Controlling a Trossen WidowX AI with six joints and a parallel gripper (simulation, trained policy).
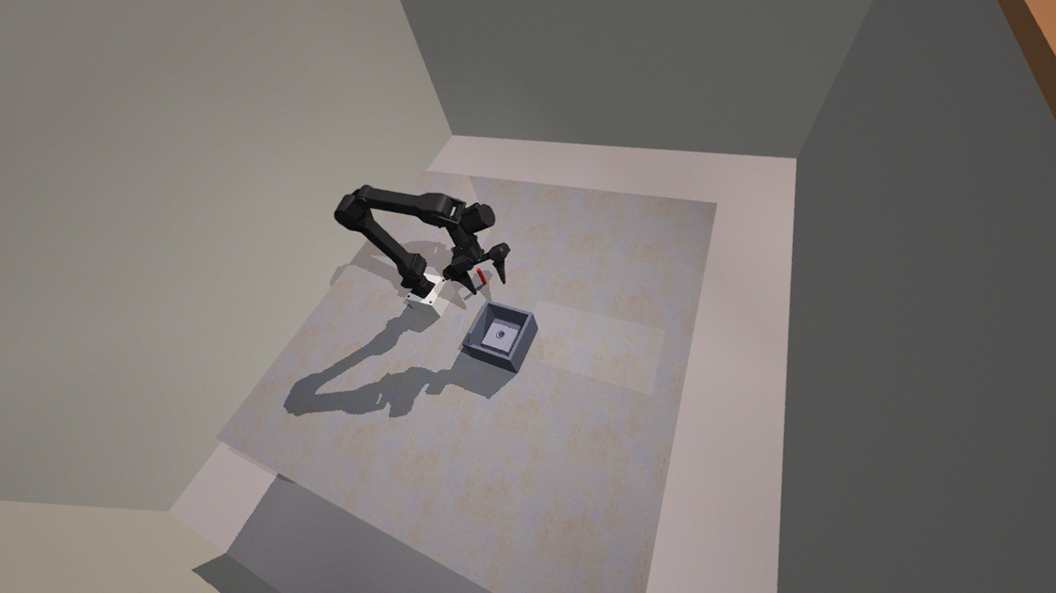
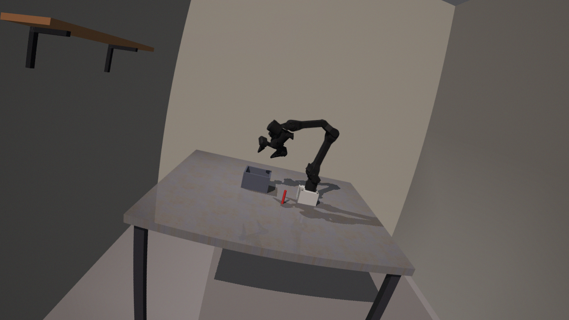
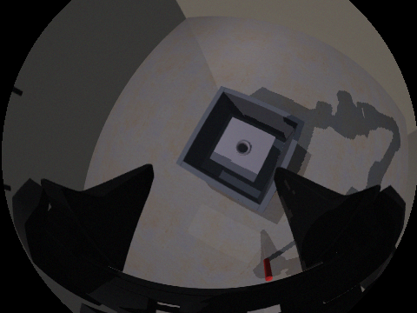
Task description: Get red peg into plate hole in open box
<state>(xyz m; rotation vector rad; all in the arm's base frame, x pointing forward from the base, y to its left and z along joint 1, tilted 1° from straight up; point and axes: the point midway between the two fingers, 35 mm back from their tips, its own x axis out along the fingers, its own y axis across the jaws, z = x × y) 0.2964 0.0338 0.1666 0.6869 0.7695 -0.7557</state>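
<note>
My gripper tip is 18 cm above the red peg, 17 cm past it and 12 cm to the right of it. Also, from my gripper tip: grey box: 19 cm below, 5 cm to the right, 2 cm ahead; light plate: 17 cm below, 5 cm to the right, 2 cm ahead.
</note>
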